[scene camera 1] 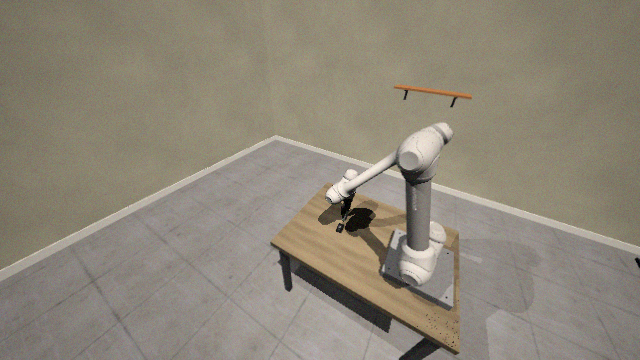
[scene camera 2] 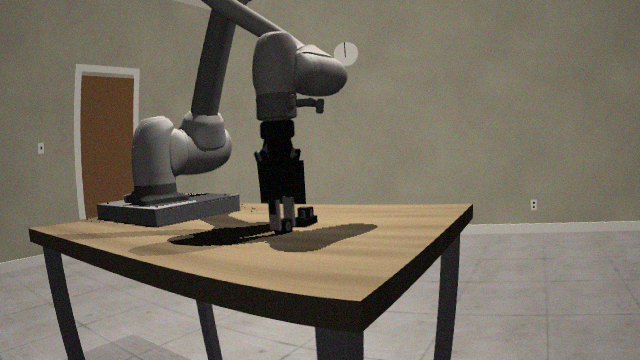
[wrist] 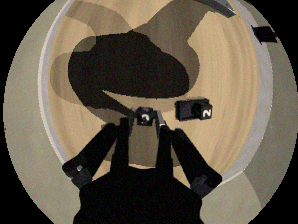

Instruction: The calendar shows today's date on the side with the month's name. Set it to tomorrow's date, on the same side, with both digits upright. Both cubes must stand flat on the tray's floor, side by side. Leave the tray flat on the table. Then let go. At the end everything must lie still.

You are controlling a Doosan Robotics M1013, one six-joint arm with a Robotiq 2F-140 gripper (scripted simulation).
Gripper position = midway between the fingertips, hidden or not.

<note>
In view: the gripper (scene camera 2: 283,227).
The gripper also shows in the wrist view (wrist: 145,115).
</note>
